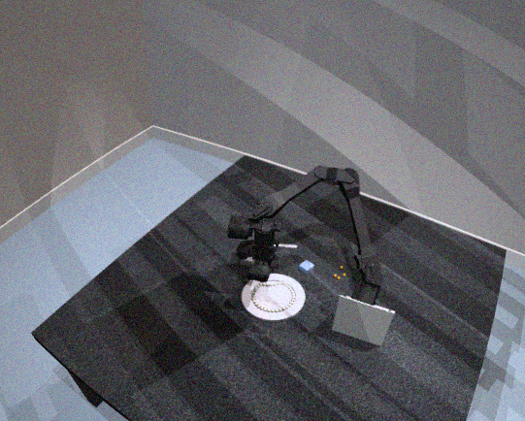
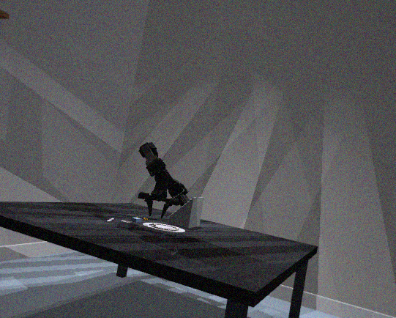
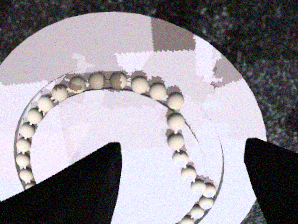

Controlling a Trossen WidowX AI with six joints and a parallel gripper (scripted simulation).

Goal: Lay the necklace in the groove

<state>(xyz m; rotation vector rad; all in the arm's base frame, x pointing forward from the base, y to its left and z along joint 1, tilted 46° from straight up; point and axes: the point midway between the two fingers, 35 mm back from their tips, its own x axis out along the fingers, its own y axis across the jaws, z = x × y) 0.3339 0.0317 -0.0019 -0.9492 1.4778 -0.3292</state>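
Right now my gripper tip is 5 cm past the round white bead board, 2 cm to the right of it and 5 cm above it. Also, from my gripper tip: small white block (11 cm ahead, 8 cm to the right, 4 cm below); then small blue cube (7 cm behind, 15 cm to the right, 5 cm below); then thin white stick (6 cm ahead, 20 cm to the right, 5 cm below).
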